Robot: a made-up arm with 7 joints.
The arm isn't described. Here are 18 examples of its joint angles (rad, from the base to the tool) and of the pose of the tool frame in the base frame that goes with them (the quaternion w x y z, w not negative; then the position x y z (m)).
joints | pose
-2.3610 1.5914 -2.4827 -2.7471 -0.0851 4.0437 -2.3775 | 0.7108 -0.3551 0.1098 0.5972 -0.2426 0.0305 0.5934
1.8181 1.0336 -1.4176 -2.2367 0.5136 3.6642 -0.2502 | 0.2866 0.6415 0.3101 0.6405 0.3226 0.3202 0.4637
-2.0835 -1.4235 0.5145 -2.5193 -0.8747 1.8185 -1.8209 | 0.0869 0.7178 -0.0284 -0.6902 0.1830 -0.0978 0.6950
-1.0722 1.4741 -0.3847 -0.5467 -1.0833 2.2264 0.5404 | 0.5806 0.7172 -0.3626 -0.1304 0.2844 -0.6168 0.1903
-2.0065 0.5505 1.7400 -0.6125 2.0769 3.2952 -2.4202 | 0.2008 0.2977 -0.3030 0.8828 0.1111 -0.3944 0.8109
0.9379 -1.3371 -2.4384 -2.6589 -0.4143 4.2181 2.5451 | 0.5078 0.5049 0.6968 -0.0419 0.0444 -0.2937 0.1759
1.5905 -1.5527 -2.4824 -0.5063 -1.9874 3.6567 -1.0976 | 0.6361 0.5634 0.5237 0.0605 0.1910 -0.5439 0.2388
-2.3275 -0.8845 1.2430 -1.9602 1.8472 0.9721 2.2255 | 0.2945 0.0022 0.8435 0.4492 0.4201 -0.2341 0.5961
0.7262 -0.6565 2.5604 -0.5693 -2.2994 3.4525 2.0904 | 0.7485 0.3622 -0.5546 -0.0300 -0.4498 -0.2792 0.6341
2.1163 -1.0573 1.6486 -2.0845 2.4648 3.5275 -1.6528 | 0.5993 0.0636 -0.7685 -0.2149 -0.2184 -0.3103 0.4644
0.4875 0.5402 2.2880 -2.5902 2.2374 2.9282 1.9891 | 0.4184 0.6004 -0.5740 -0.3675 -0.2046 0.1854 0.4763
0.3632 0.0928 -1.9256 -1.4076 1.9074 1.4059 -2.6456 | 0.3973 0.4501 0.4411 0.6671 0.0551 -0.4584 0.8041
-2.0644 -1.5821 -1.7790 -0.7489 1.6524 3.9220 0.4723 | 0.1563 -0.6020 0.7333 0.2748 0.0546 0.5599 0.2439
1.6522 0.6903 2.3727 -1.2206 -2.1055 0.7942 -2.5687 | 0.4067 -0.7371 0.4824 0.2419 -0.3326 0.0991 0.9207
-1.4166 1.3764 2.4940 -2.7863 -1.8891 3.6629 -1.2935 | 0.2360 -0.4241 0.4506 0.7493 0.0978 -0.0297 0.6019
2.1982 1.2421 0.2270 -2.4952 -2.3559 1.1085 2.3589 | 0.1889 -0.1947 -0.7208 -0.6378 -0.1710 0.1228 -0.0020
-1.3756 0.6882 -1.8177 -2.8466 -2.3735 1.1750 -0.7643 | 0.6986 -0.1932 -0.0879 0.6833 -0.3014 0.0252 0.4049
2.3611 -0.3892 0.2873 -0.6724 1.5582 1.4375 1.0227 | 0.2207 -0.0945 -0.7806 0.5771 -0.0824 -0.0531 1.0554
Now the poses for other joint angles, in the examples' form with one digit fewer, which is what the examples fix.
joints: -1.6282 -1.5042 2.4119 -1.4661 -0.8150 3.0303 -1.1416
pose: 0.394 -0.140 0.907 -0.043 0.252 0.467 0.046
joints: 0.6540 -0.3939 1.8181 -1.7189 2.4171 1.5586 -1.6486
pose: 0.761 0.146 -0.514 0.368 -0.478 0.238 0.602
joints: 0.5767 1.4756 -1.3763 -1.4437 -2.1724 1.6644 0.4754
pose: 0.948 -0.106 0.250 -0.168 0.610 -0.163 0.296
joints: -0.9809 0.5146 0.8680 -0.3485 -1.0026 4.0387 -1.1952
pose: 0.853 -0.101 0.139 0.492 0.264 -0.192 0.818
